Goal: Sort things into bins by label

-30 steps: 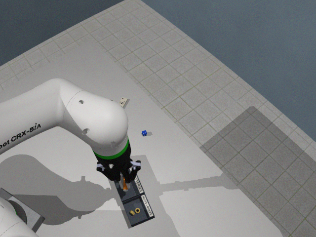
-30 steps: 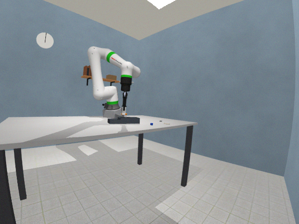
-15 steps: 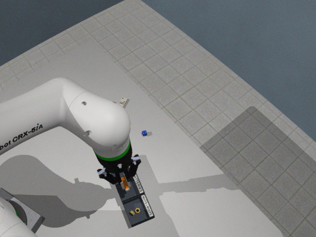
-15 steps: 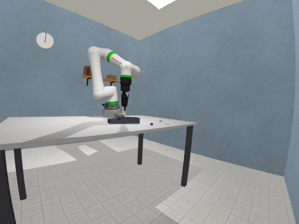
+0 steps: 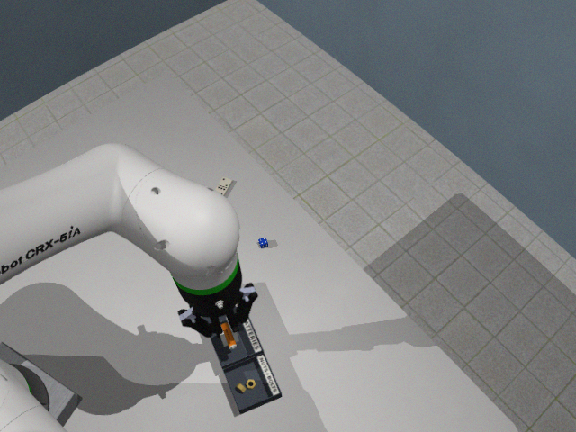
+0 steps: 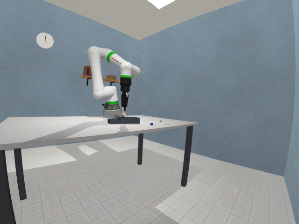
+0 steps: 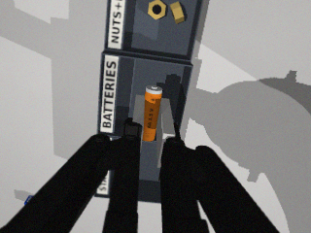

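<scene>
Now: hand 7 cm above the dark three-part bin and 1 cm short of it. From my hand the other things lie so: orange battery (3 cm below); cream domino (29 cm to the left, 24 cm ahead, 9 cm below); blue die (20 cm ahead, 12 cm to the left, 9 cm below).
</scene>
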